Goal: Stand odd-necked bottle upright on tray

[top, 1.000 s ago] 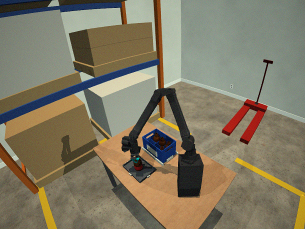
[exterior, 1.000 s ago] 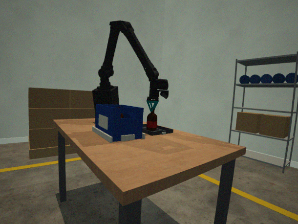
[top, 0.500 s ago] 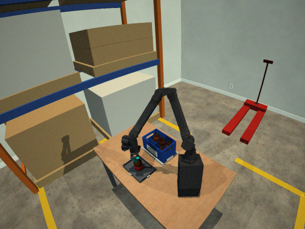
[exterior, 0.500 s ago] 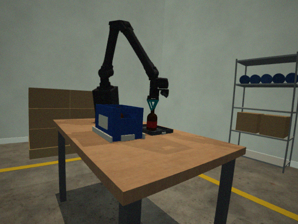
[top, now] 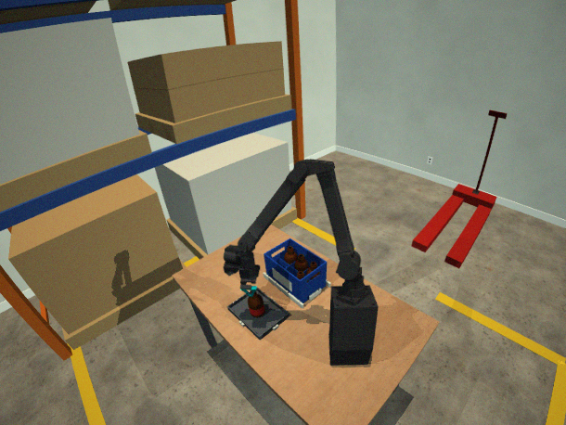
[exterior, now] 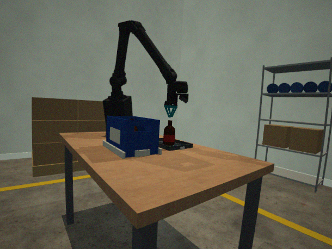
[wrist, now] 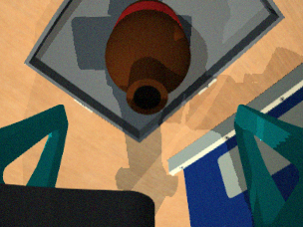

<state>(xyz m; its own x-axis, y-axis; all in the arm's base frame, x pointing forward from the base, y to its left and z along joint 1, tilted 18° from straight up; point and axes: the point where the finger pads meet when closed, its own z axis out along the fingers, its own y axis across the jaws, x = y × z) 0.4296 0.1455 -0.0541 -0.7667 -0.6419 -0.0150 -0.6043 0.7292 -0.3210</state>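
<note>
Right now the bottle is 10 cm below my hand. Round my hand: crate: 28 cm to the right, 11 cm below, 1 cm behind; then dark tray: 18 cm below.
</note>
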